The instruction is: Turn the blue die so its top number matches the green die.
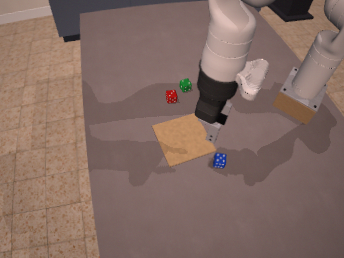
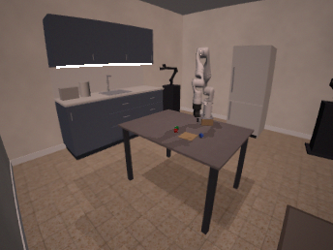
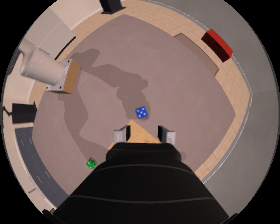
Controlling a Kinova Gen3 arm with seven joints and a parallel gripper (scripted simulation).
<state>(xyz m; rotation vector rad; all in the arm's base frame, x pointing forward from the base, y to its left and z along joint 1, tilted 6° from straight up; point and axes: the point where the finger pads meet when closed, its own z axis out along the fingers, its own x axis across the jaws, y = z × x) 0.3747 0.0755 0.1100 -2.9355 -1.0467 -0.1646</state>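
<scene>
Right now my hand is 140 mm above the blue die, 30 mm past it and 20 mm to the right of it. From my hand the other things lie so: red die: 230 mm to the right, 140 mm below, 10 mm ahead; tan mat: 160 mm below, 80 mm to the right, 30 mm ahead; green die: 260 mm to the right, 140 mm below, 50 mm behind.
</scene>
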